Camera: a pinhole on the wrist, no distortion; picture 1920 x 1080 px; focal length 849.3 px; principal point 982.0 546.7 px. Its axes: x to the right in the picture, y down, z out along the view. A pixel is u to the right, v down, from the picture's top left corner.
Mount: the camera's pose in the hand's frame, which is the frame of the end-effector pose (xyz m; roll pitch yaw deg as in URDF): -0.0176 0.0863 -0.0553 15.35 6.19 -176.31
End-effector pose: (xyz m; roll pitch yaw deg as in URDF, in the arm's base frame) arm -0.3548 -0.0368 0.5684 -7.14 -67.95 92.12
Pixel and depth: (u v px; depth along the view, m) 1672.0 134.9 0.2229
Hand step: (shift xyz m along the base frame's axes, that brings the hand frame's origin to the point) -0.2421 -0.1689 -0.1810
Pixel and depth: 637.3 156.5 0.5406
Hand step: -0.5168 -0.3041 0.2518
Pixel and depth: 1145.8 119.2 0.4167
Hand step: -0.4122 -0.2863 -0.0572
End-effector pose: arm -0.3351 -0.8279 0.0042 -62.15 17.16 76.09
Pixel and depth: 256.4 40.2 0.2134
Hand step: -0.2234 0.1316 -0.2117
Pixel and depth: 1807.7 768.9 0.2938
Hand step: -0.2907 -0.2447 0.1361
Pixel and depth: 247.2 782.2 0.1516
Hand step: -0.1212 0.1155 -0.0555
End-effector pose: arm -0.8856 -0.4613 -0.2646 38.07 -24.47 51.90
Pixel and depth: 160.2 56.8 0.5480
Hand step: -0.0714 0.1875 0.8147
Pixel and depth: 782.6 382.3 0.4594
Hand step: -0.1076 -0.1311 0.4471
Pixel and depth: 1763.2 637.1 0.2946
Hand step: -0.2107 -0.3286 0.0791
